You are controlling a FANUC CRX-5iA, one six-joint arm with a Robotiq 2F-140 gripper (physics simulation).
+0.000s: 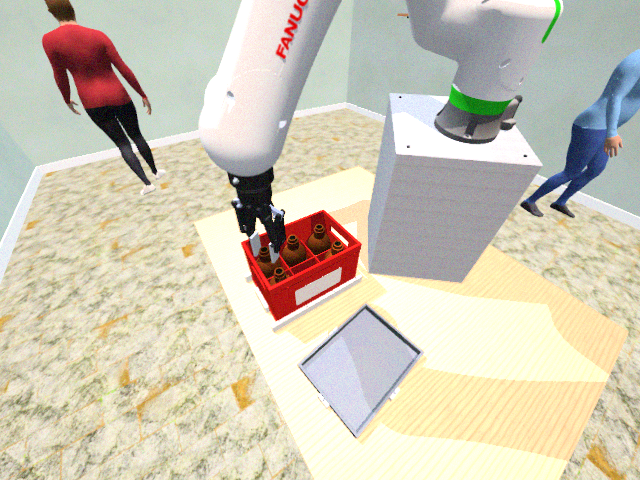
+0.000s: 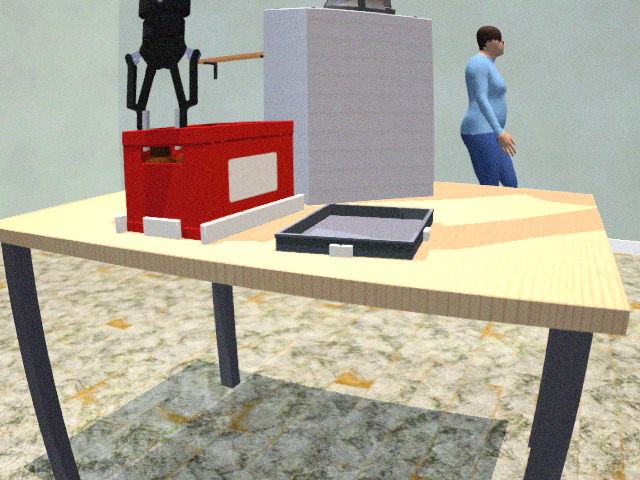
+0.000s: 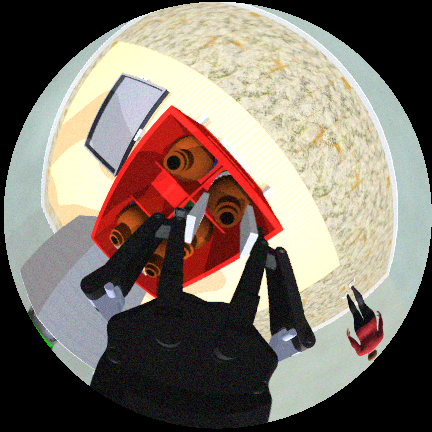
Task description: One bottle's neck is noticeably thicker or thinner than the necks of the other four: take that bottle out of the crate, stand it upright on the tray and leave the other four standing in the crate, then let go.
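Seen in the pictures: gripper, fingertip midpoint: [image 1: 266, 256] [image 2: 162, 149] [image 3: 224, 208]; arm's base, link origin: [image 1: 464, 127] [image 2: 354, 12].
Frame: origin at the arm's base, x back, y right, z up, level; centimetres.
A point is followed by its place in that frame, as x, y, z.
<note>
The red crate [image 1: 284, 302] @(-51.8, -7.1, -34.3) [image 2: 201, 191] @(-54.8, -6.8, -36.1) [image 3: 162, 132] @(-51.5, -6.4, -28.6) holds five upright brown bottles. My gripper [image 1: 264, 248] @(-52.2, 6.3, -30.0) [image 2: 161, 118] [image 3: 224, 208] @(-52.2, 6.3, -30.0) is partly open, pointing down at the crate's left end, fingertips about at rim level. A bottle [image 1: 267, 266] @(-52.9, 4.1, -31.8) [image 3: 227, 197] @(-53.4, 5.1, -30.0) stands below, its neck in line with the gap; nothing is gripped. The others are the near-left bottle [image 1: 279, 275] @(-51.3, -3.5, -27.7) [image 3: 192, 162] @(-52.0, -1.1, -30.4), middle bottle [image 1: 293, 253] @(-44.6, 5.7, -31.7), far bottle [image 1: 318, 241] @(-36.0, 7.2, -31.5) and right bottle [image 1: 337, 249] @(-33.7, -0.7, -28.4), partly hidden by crate or fingers. I cannot tell which neck differs. The grey tray [image 1: 361, 361] @(-38.6, -25.4, -43.3) [image 2: 361, 227] @(-35.9, -23.3, -43.3) [image 3: 117, 122] @(-38.1, -24.6, -43.3) bears no bottle.
White strips [image 1: 317, 303] @(-42.5, -6.8, -41.6) [image 2: 253, 218] @(-43.5, -6.9, -42.2) flank the crate's base on the wooden table [image 1: 491, 392] @(-14.1, -44.4, -43.8) [image 2: 491, 268] @(-45.5, -48.8, -43.8). The grey robot pedestal [image 1: 429, 217] @(-11.5, -8.3, -18.5) [image 2: 367, 108] @(-10.2, -9.1, -24.0) rises beside the crate. Crate dividers and high walls surround the bottles. Two people stand beyond the table.
</note>
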